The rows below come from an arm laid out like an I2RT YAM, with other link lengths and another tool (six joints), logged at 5 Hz.
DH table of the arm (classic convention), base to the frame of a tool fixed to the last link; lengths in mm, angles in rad. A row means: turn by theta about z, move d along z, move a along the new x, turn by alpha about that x. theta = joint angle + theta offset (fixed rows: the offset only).
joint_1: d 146.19  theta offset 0  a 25.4  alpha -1.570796
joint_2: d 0  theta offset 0  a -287.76  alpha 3.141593
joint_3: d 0  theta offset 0.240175  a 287.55  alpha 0
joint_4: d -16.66  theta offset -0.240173  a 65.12  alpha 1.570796
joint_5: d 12.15  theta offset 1.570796  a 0  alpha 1.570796
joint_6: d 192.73  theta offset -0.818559  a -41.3  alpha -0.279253
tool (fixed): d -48.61  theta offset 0  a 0  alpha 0
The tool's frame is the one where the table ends.
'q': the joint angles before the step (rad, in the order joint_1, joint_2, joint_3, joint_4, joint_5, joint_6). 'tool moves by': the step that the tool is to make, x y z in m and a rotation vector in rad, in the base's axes. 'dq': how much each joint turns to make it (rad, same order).
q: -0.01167, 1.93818, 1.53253, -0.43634, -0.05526, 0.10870
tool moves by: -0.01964, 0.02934, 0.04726, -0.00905, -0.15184, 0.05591
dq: 0.06014, -0.15500, -0.10115, 0.09750, 0.01116, -0.00568
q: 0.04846, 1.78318, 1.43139, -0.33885, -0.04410, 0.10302
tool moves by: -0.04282, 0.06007, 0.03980, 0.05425, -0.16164, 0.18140
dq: 0.10469, -0.17393, -0.15218, 0.14331, -0.08459, -0.01309
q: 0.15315, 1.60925, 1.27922, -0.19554, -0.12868, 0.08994
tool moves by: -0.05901, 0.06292, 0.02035, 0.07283, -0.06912, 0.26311
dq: 0.11293, -0.12099, -0.10699, 0.06453, -0.15934, -0.02049
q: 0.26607, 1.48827, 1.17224, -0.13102, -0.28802, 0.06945
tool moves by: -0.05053, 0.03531, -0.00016, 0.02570, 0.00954, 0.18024
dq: 0.08532, -0.07115, -0.06964, -0.00865, -0.09737, -0.01770
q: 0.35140, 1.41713, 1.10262, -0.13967, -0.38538, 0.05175
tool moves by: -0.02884, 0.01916, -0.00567, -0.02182, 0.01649, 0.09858
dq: 0.06283, -0.02254, -0.01959, -0.03850, -0.02545, -0.03123
